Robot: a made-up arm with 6 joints.
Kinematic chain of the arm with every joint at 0, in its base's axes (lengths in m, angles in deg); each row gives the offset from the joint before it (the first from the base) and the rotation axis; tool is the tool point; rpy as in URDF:
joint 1: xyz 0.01 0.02 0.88 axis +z
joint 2: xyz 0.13 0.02 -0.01 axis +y
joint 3: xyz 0 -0.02 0.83 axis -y
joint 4: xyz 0.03 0 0.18 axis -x
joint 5: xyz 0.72 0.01 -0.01 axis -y
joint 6: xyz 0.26 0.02 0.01 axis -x
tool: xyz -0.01 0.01 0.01 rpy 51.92 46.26 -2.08
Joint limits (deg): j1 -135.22..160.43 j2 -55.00..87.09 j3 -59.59..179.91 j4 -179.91..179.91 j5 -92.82..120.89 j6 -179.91..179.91
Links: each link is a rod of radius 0.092 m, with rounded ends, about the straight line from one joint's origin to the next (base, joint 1, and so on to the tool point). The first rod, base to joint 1, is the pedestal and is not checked.
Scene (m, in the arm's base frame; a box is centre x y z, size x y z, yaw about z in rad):
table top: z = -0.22
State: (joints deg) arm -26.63 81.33 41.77 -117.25 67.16 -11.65
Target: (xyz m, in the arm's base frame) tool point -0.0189 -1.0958 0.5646
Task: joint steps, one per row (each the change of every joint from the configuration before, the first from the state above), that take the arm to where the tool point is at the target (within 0.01 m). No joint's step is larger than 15 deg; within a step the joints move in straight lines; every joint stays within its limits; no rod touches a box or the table.
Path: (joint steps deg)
1: -13.52 -5.11 -14.04 -3.22 4.62 -0.28
2: -13.53 -5.10 -14.04 -3.22 4.63 -0.27
3: -13.52 -5.11 -14.04 -3.21 4.62 -0.28
4: -13.52 -5.11 -14.04 -3.22 4.63 -0.27

